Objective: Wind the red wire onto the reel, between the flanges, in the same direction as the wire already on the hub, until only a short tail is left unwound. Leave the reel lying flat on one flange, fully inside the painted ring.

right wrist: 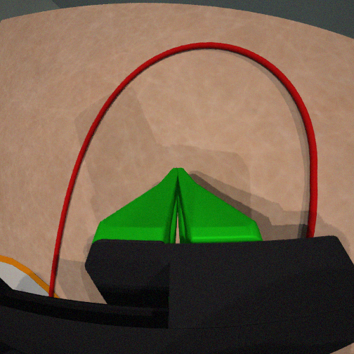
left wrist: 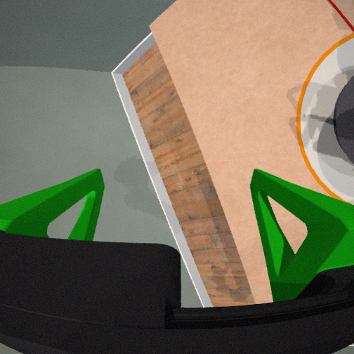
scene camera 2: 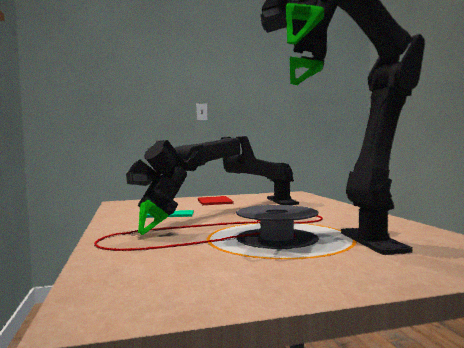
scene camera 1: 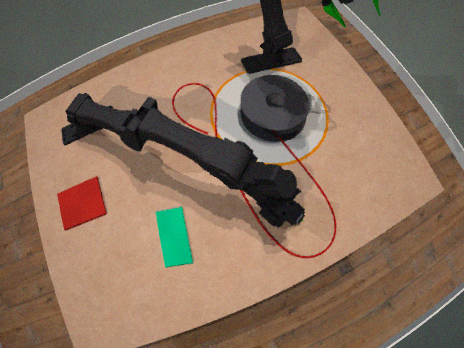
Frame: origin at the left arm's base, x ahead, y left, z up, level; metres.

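Seen in the pictures: left gripper, fingertip midpoint: (scene camera 2: 292, 65) (scene camera 1: 362, 20); right gripper, fingertip midpoint: (scene camera 2: 140, 233); left arm's base, link origin: (scene camera 2: 372, 241) (scene camera 1: 272, 60); right arm's base, link origin: (scene camera 2: 282, 201) (scene camera 1: 87, 126).
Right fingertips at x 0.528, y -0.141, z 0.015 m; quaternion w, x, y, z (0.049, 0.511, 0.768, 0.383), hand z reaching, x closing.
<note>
Pixels of each thing's top centre, then the offset from my right fingertips to it. "pt": a spot on its surface instead.
- dark reel, top centre: (scene camera 2: 276, 211) (scene camera 1: 275, 100) 0.326 m back, 0.058 m left, 0.050 m up
- red square, surface spot: (scene camera 1: 82, 203) (scene camera 2: 213, 199) pt 0.239 m back, 0.556 m right, 0.005 m down
- green rectangle, surface spot: (scene camera 1: 174, 237) pt 0.066 m back, 0.315 m right, 0.007 m down
The dark reel (scene camera 1: 260, 92) (scene camera 2: 277, 231) (left wrist: 348, 120) lies flat on one flange inside the orange painted ring (scene camera 1: 280, 164) (scene camera 2: 280, 258) (left wrist: 299, 120). The red wire (scene camera 1: 305, 257) (scene camera 2: 125, 249) (right wrist: 210, 45) leaves the reel between the flanges, makes a wide loop over the table, passes under the right arm and ends in a small curl left of the ring in scene camera 1. My right gripper (scene camera 1: 302, 219) (scene camera 2: 143, 233) (right wrist: 177, 176) is shut and empty, low inside the wide loop, apart from the wire. My left gripper (scene camera 2: 291, 63) (left wrist: 176, 176) is open and empty, high above the table.
A red square (scene camera 1: 82, 203) (scene camera 2: 215, 200) and a green rectangle (scene camera 1: 174, 237) (scene camera 2: 181, 213) lie on the table at the left in scene camera 1. The left arm's base (scene camera 1: 271, 60) (scene camera 2: 377, 242) stands close to the ring. The right arm stretches across the table over part of the wire.
</note>
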